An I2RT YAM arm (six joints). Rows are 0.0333 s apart.
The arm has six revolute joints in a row. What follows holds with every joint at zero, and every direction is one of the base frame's.
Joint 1 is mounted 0.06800 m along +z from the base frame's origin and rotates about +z.
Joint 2 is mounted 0.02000 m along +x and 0.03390 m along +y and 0.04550 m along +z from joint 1 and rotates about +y.
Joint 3 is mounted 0.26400 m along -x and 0.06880 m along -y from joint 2 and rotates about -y.
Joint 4 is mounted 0.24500 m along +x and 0.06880 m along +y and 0.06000 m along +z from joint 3 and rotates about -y.
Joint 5 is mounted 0.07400 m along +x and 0.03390 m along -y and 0.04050 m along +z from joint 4 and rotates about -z.
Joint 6 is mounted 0.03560 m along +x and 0.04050 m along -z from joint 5 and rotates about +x.
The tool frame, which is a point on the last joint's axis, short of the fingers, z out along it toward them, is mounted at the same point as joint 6; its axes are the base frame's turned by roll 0.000, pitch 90.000 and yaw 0.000 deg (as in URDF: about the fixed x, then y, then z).
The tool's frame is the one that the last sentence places.
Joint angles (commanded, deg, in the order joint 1, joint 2, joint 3, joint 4, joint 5, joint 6), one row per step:
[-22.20 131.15 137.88 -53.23 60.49 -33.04]
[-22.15 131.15 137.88 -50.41 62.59 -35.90]
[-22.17 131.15 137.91 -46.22 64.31 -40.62]
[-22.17 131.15 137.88 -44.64 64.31 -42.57]
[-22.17 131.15 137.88 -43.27 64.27 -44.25]
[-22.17 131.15 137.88 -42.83 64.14 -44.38]
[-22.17 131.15 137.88 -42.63 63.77 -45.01]
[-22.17 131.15 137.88 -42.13 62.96 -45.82]
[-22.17 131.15 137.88 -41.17 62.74 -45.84]
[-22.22 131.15 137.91 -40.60 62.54 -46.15]
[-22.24 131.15 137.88 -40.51 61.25 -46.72]
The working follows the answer.
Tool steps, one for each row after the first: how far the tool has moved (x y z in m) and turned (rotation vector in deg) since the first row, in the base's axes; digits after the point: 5 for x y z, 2 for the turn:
[0.00214 -0.00108 0.00397 -2.38 0.64 -0.47]
[0.00525 -0.00305 0.00968 -4.90 1.66 -0.37]
[0.00669 -0.00363 0.01145 -5.45 2.07 0.17]
[0.00791 -0.00412 0.01314 -5.91 2.40 0.65]
[0.00835 -0.00426 0.01365 -6.01 2.08 0.77]
[0.00872 -0.00430 0.01378 -5.89 2.39 1.26]
[0.00956 -0.00440 0.01416 -5.65 2.49 2.14]
[0.01048 -0.00471 0.01533 -5.92 1.57 2.27]
[0.01084 -0.00527 0.01617 -6.06 1.26 2.45]
[0.01155 -0.00534 0.01573 -5.44 1.41 3.67]

Tool pose at each row, in the base's axes (x y z in m, rotation vector in deg; rounded; the steps above come from the unrounded poses):
[0.44476 -0.21496 0.33419 19.00 141.02 -97.24]
[0.44690 -0.21604 0.33816 18.84 139.34 -100.58]
[0.45000 -0.21801 0.34387 17.63 137.56 -104.04]
[0.45145 -0.21860 0.34564 16.55 137.18 -104.69]
[0.45267 -0.21908 0.34733 15.62 136.81 -105.21]
[0.45311 -0.21923 0.34784 15.71 136.48 -105.08]
[0.45347 -0.21927 0.34797 14.86 136.69 -104.93]
[0.45432 -0.21937 0.34835 13.68 136.76 -104.35]
[0.45524 -0.21967 0.34952 14.21 135.85 -104.04]
[0.45560 -0.22024 0.35036 14.21 135.47 -103.94]
[0.45630 -0.22031 0.34992 12.62 135.85 -102.82]

